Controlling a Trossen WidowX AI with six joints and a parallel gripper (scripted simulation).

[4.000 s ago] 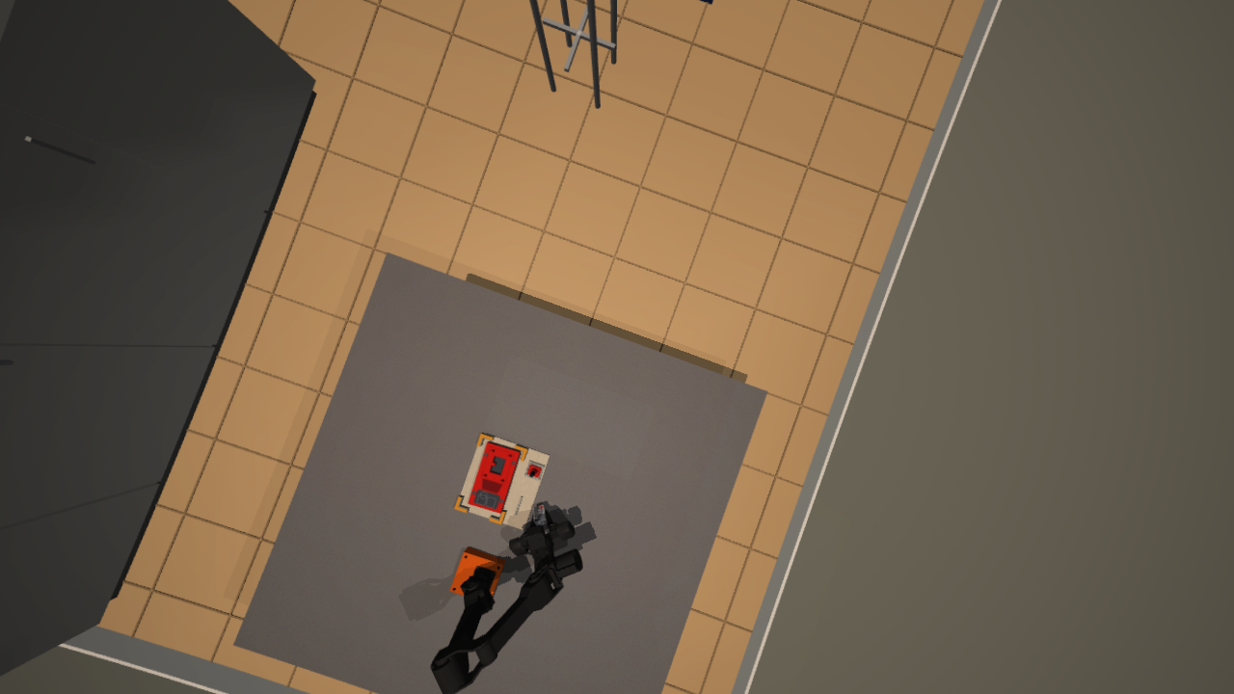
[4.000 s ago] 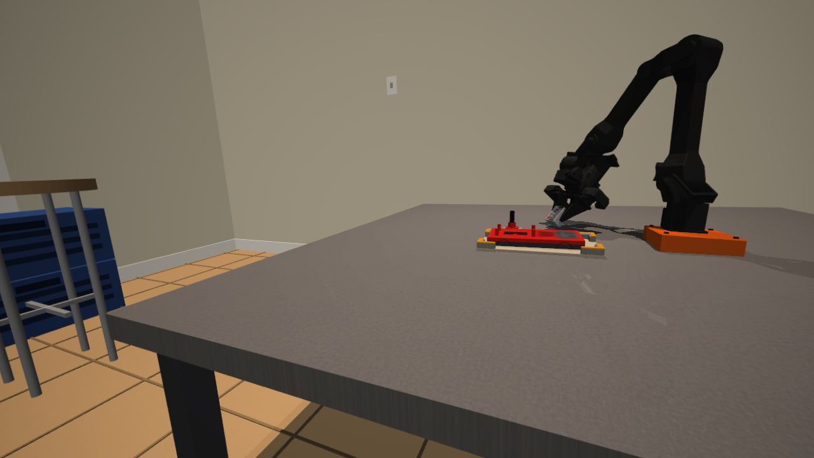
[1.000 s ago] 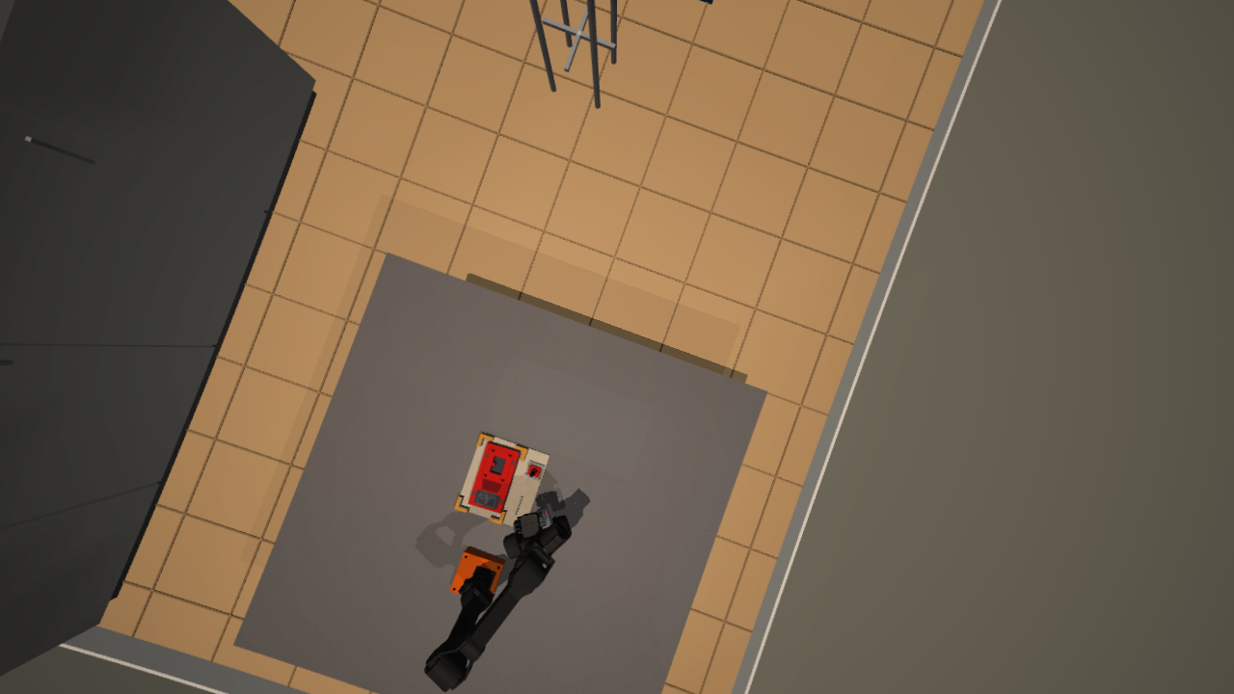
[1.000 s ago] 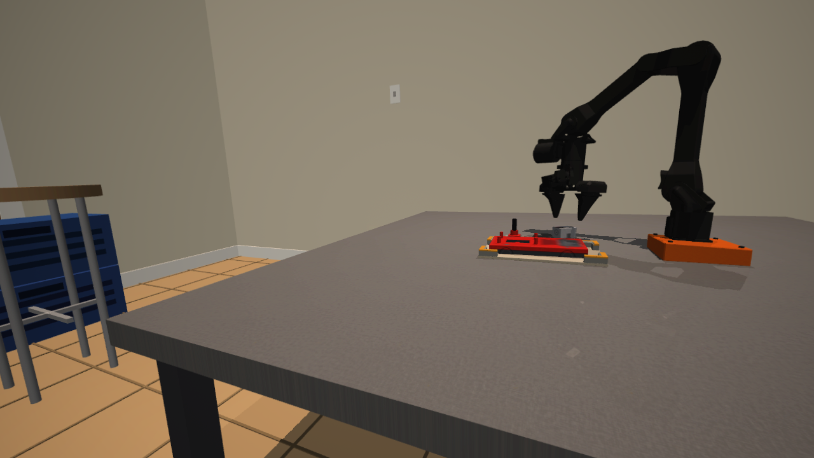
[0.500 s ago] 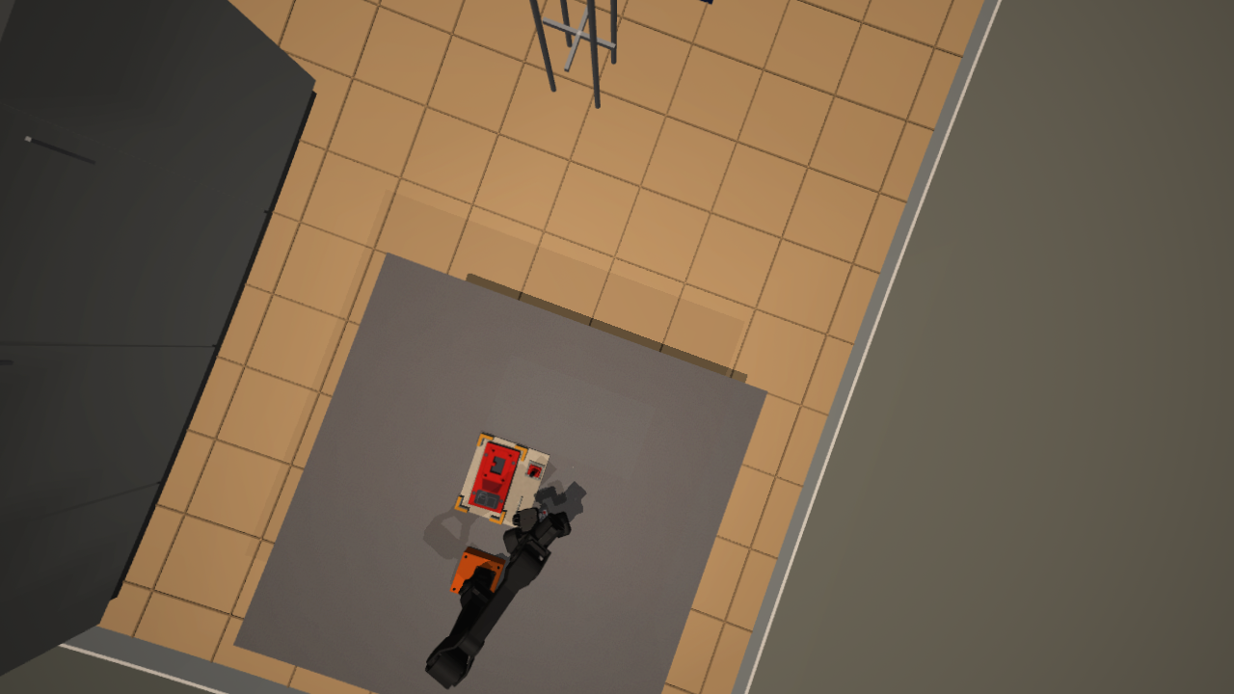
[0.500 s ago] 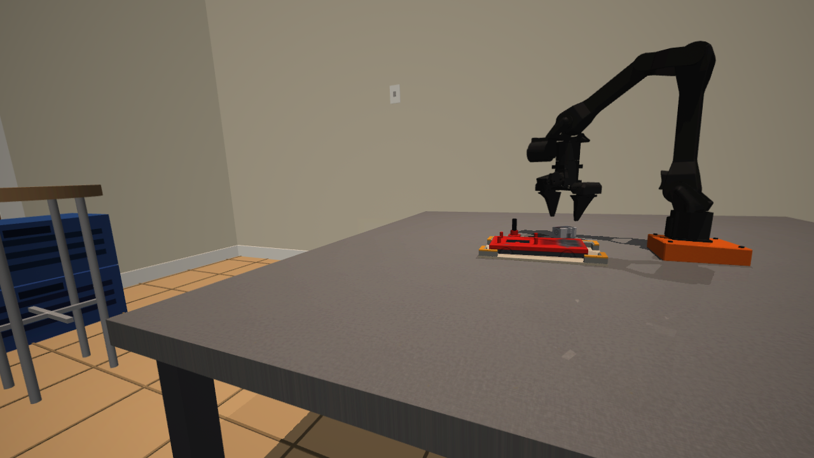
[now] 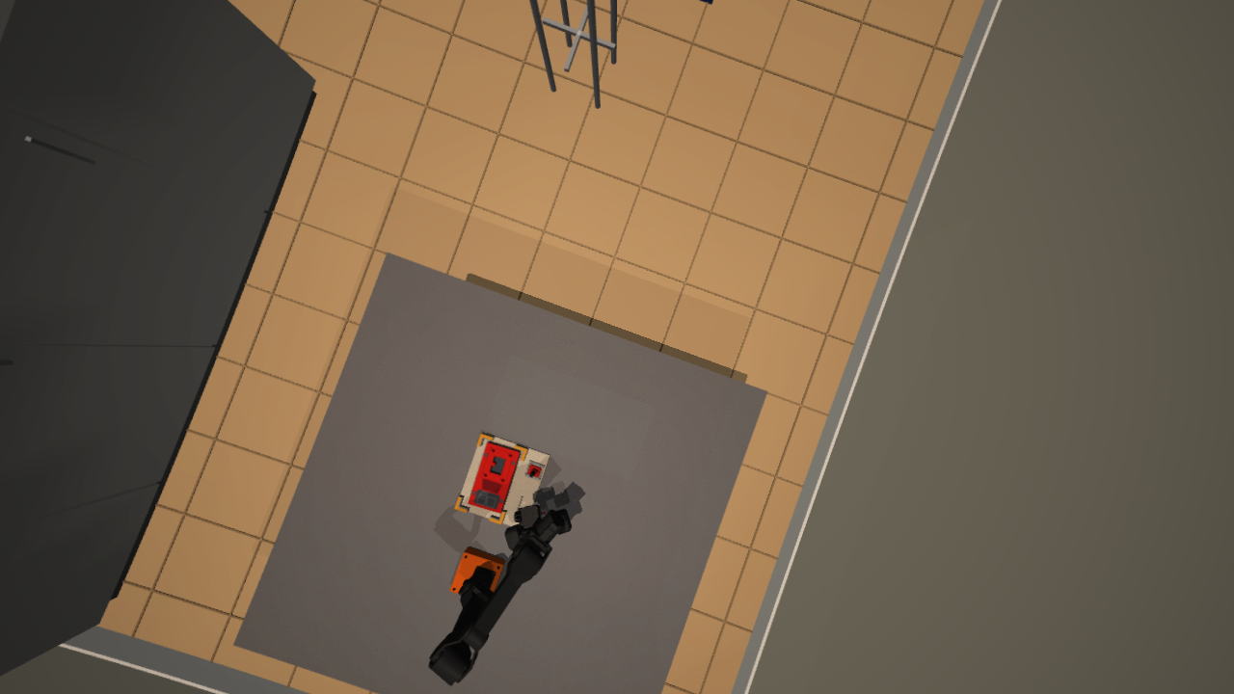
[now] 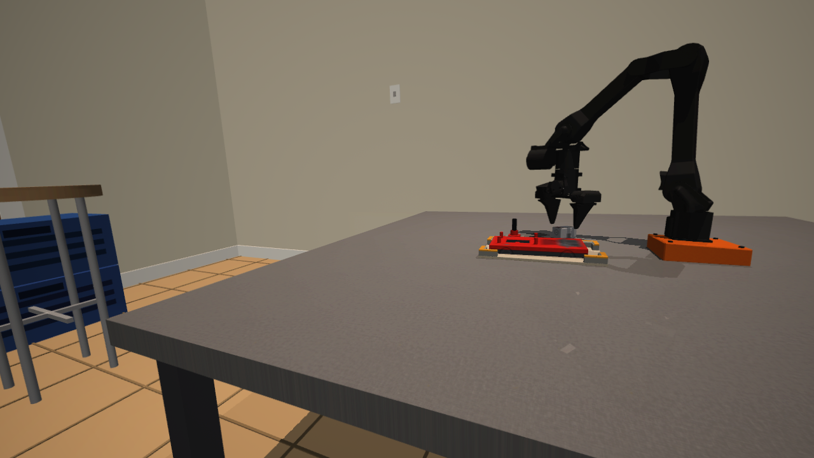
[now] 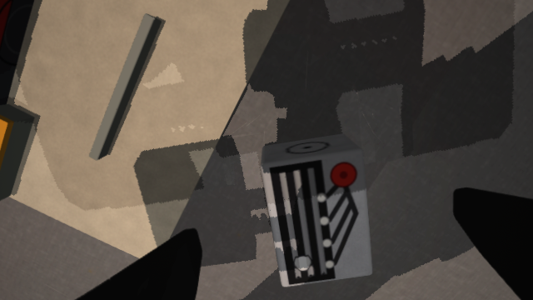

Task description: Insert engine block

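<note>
Right now the grey engine block is 2 cm below my gripper tip and 1 cm behind it. Also, from my gripper tip: thin grey bar: 18 cm to the left, 6 cm ahead, 2 cm below.
</note>
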